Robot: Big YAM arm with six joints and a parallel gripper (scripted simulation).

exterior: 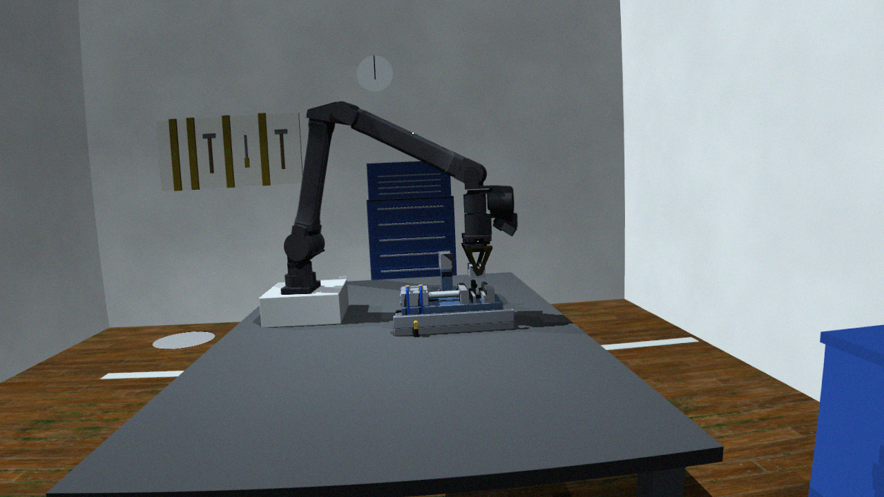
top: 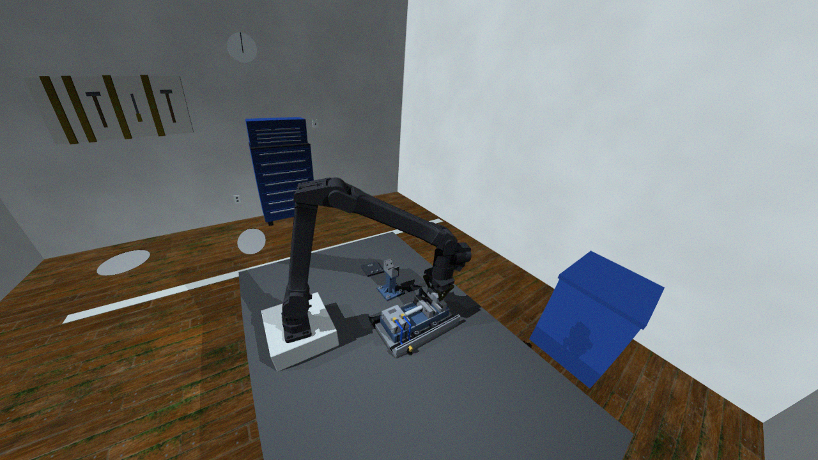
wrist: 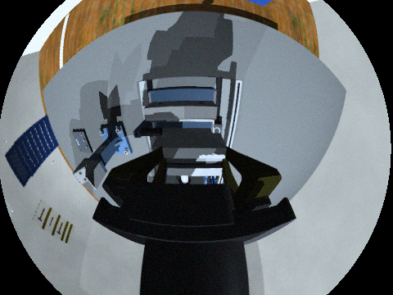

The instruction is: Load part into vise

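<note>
Now: hand 7 cm past the vise, 1 cm to the right of it and 10 cm above it. From my hand the other things lie so: air cylinder: 17 cm behind, 7 cm below; then part: right at my hand.
</note>
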